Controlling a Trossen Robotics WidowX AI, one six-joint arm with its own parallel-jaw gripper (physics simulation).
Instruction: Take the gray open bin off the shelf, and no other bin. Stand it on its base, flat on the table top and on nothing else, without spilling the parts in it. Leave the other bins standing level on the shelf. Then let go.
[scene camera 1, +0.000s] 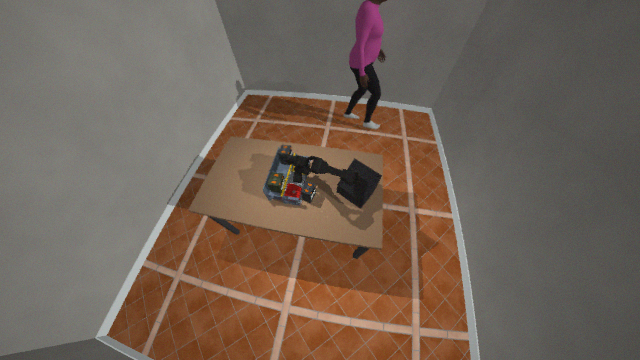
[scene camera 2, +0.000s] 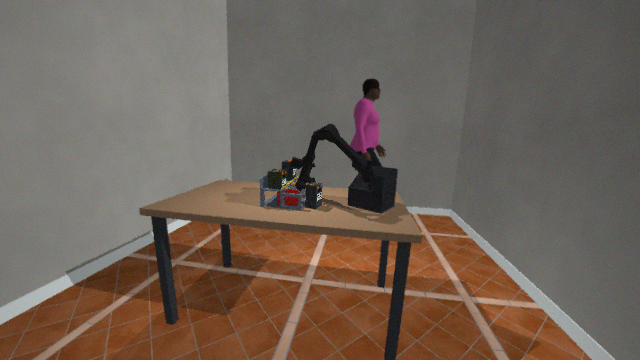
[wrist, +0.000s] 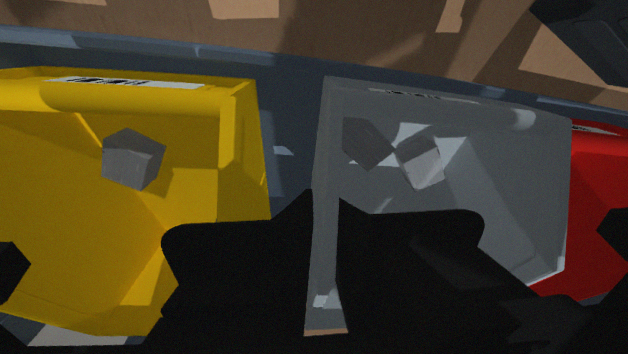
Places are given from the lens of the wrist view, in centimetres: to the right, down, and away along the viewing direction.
my gripper (wrist: 315, 195): 0, 1, 11
gray open bin (wrist: 510, 163): 10, -1, 8
yellow bin (wrist: 97, 267): -13, 6, 10
The marked spots on the gray open bin and the yellow bin are 24 cm apart.
